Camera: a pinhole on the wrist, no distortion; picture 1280 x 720 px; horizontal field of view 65.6 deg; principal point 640.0 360.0 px. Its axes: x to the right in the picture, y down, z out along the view. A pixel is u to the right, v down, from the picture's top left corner.
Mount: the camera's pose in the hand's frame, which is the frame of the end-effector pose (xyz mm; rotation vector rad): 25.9 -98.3 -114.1 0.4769 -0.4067 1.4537
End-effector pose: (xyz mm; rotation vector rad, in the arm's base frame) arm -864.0 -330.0 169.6 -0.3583 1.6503 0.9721
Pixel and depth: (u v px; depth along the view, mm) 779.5 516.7 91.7
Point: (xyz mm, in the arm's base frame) -795.8 -431.7 101.6
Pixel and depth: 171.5 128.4 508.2
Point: -397.8 -518.8 -196.7
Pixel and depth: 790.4 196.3 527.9
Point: -445.9 -218.5 -91.3
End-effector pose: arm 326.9 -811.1 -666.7 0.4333 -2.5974 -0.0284
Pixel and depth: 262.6 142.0 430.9
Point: 297.4 -1306.2 -793.3
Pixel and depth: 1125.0 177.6 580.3
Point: -8.9 -1064.7 -1058.4
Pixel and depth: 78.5 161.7 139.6
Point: 377.1 -1053.5 -631.1
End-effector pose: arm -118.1 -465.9 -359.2 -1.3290 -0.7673 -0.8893
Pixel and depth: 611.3 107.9 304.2
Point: -304.2 -351.8 -120.6
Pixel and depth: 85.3 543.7 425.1
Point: -604.4 -351.6 -153.3
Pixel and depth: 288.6 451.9 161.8
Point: -318.6 -480.1 -240.8
